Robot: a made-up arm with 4 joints.
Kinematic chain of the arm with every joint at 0, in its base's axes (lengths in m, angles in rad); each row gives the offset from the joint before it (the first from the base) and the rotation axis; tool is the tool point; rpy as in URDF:
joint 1: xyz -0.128 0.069 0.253 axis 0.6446 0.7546 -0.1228
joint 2: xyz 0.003 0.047 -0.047 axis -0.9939 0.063 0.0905
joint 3: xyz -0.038 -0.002 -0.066 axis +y
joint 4: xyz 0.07 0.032 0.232 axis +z
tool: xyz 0.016 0.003 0.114 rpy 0 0 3.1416
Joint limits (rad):
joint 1: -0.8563..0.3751
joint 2: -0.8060..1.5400
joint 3: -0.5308..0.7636
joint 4: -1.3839..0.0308
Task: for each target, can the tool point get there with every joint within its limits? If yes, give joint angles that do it. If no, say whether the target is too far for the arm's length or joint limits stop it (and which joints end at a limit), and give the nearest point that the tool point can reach.
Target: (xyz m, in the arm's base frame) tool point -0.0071 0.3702 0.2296
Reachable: yes | joints -0.0404 1.2954 0.2299 -0.3302
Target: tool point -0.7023 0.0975 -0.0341
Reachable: no: too far | nearest point -0.3595 0.2370 0.2522 | short by 0.468 m
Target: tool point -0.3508 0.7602 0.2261
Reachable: no: too far | nearest point -0.2511 0.3995 0.2419 | short by 0.375 m
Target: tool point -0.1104 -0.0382 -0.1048
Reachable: no: joint limits stop it (at a limit: joint 1, joint 2, joint 3, joint 4) | nearest point -0.1918 0.2810 -0.0242 | short by 0.339 m
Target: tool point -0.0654 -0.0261 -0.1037
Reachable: no: joint limits stop it (at a limit: joint 1, joint 2, joint 3, joint 4) | nearest point -0.1918 0.2810 -0.0242 | short by 0.341 m
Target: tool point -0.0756 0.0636 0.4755
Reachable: yes | joints -0.4397 -0.5706 0.2363 -0.1260
